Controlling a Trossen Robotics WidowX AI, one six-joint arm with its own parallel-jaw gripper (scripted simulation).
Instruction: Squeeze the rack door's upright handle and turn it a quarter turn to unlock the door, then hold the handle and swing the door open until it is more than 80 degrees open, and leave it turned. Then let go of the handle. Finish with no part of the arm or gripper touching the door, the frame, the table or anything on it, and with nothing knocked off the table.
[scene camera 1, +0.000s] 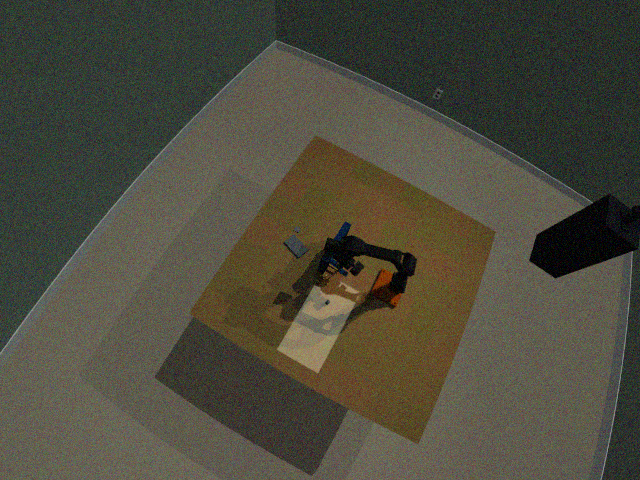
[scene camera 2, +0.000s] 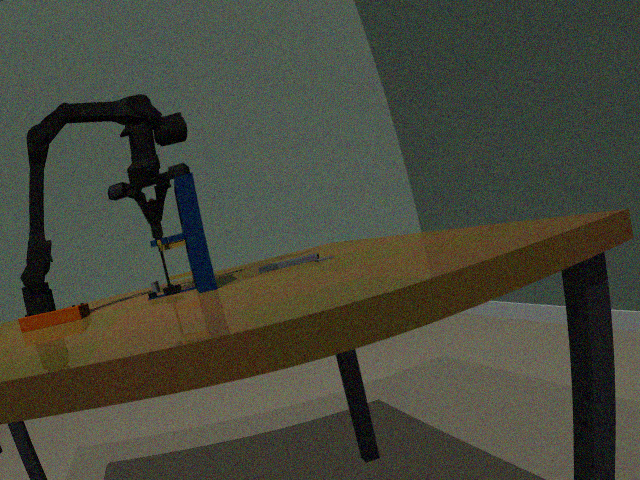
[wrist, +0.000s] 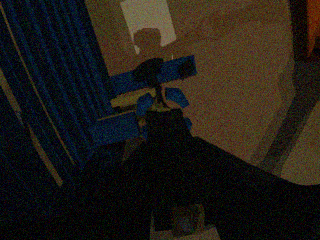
Labels:
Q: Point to my gripper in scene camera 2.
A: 155, 222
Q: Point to a blue rack door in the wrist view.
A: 72, 73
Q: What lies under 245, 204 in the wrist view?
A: My gripper.

